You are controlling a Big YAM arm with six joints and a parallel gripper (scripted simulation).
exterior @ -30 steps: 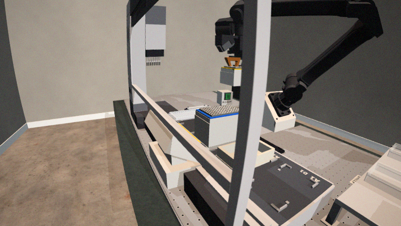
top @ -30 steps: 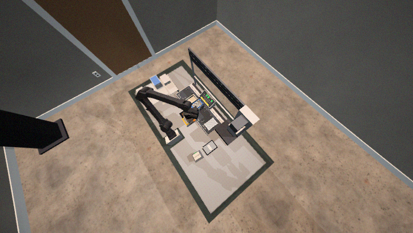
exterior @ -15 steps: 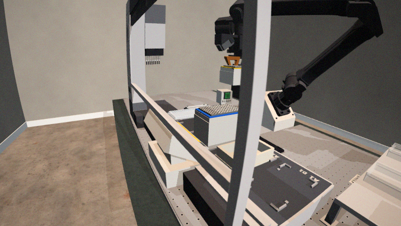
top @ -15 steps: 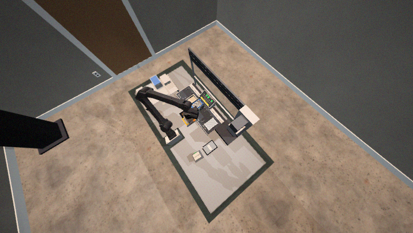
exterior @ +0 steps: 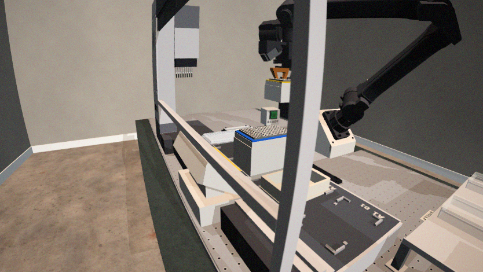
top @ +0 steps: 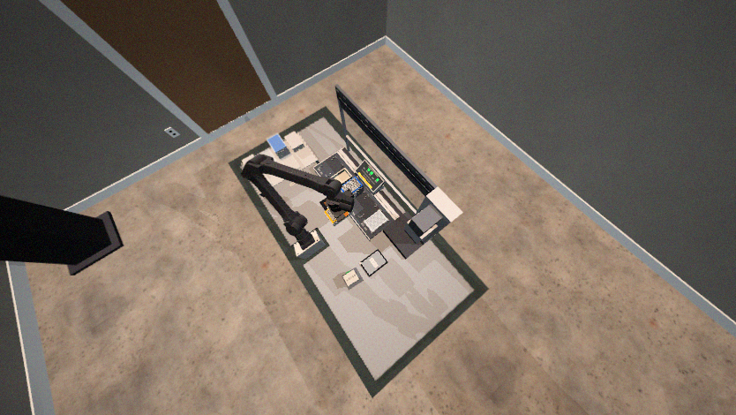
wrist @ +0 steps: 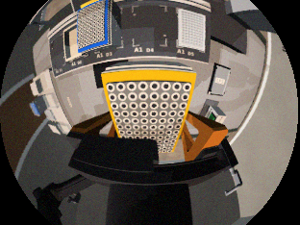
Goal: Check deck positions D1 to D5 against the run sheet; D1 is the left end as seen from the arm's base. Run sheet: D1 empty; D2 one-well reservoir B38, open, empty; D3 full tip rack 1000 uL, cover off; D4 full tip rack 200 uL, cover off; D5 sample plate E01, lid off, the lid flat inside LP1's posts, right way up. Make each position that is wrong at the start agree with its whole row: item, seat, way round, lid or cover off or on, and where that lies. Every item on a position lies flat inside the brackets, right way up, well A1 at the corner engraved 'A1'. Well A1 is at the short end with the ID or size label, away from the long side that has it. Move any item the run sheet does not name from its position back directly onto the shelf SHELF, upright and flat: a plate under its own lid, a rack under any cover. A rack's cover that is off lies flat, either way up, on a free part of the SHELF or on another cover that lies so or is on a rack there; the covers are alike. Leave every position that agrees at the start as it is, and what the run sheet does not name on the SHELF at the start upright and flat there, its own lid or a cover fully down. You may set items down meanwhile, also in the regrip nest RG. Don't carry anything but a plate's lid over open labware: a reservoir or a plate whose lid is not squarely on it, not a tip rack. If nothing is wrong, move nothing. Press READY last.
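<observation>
The blue-rimmed tip rack lies 16 cm ahead of my hand, 12 cm to the left of it and 11 cm below it. The rest, counted from my hand: white sample plate: 17 cm below, 17 cm ahead, 13 cm to the right; then yellow-rimmed tip rack: 1 cm to the right, 1 cm behind, 1 cm above; then black nest: 23 cm below, 15 cm to the left, 1 cm ahead.
</observation>
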